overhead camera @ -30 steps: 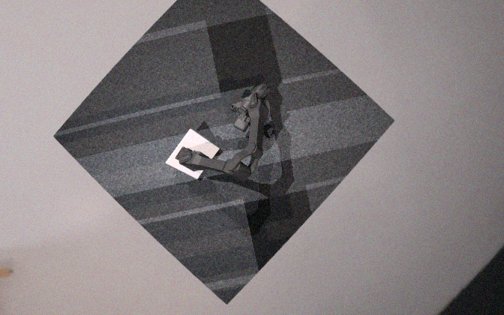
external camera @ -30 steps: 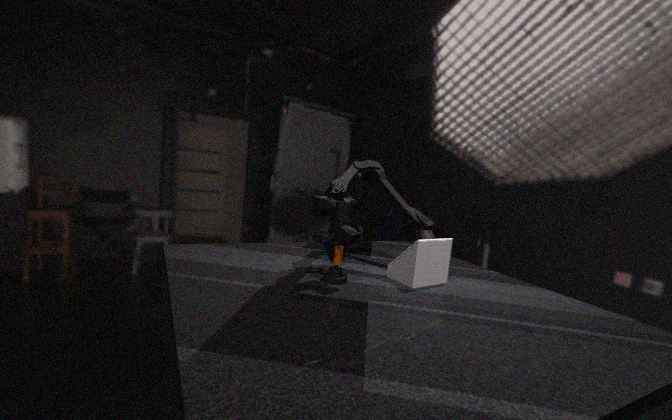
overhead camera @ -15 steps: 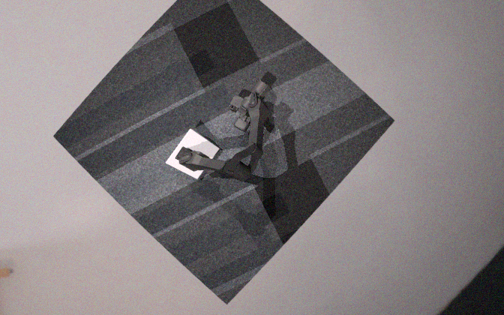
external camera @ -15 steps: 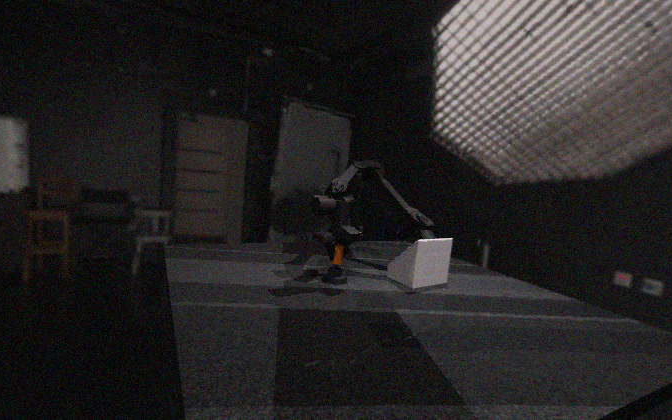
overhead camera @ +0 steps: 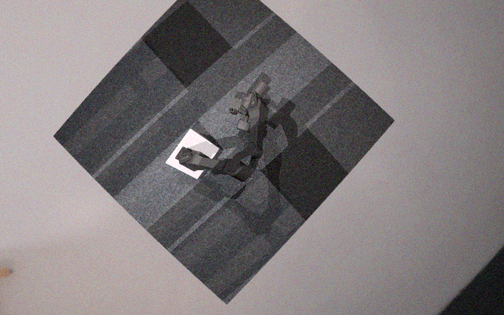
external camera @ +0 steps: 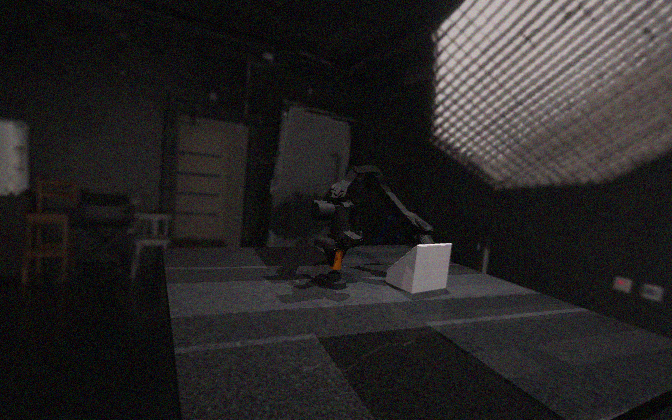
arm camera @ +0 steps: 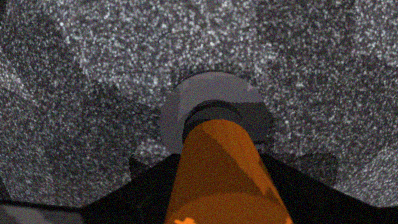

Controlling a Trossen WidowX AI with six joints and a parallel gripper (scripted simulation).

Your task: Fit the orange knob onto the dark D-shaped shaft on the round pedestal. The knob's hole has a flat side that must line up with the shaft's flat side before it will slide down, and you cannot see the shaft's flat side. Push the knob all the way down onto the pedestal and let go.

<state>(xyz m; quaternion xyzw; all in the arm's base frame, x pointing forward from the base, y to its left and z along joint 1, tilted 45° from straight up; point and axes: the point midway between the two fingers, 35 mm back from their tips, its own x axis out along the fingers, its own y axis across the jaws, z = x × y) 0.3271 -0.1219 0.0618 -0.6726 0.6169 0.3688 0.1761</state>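
Right now the orange knob is 2 cm above my gripper tip. From my gripper tip the other things lie so: dark pedestal base (4 cm below).
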